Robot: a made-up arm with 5 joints. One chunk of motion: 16 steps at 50 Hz.
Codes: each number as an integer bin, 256 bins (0 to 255) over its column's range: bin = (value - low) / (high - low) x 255, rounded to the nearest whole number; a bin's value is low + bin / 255 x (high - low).
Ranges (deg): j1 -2..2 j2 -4..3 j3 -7..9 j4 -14..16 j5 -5..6
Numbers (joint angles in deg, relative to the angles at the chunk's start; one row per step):
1: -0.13 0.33 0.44 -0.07 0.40
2: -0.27 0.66 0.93 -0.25 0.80
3: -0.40 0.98 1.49 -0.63 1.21
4: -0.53 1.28 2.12 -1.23 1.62
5: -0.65 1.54 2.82 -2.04 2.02
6: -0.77 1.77 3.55 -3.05 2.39
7: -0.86 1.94 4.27 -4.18 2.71
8: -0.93 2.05 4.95 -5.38 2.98
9: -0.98 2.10 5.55 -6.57 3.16
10: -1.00 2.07 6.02 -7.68 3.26
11: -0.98 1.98 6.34 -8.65 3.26
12: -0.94 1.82 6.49 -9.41 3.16
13: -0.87 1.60 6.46 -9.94 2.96
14: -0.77 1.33 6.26 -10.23 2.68
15: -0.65 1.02 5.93 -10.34 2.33
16: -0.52 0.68 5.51 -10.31 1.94
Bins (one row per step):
1: 119 158 119 118 125
2: 110 170 126 117 134
3: 102 181 135 114 144
4: 94 192 145 109 153
5: 86 202 157 102 163
6: 78 210 168 93 171
7: 73 216 180 83 179
8: 68 220 190 73 185
9: 65 222 200 63 189
10: 64 221 208 54 191
11: 65 218 213 45 191
12: 68 212 215 39 189
13: 72 204 215 35 185
14: 78 194 211 32 178
15: 86 183 206 31 170
16: 94 170 199 31 161

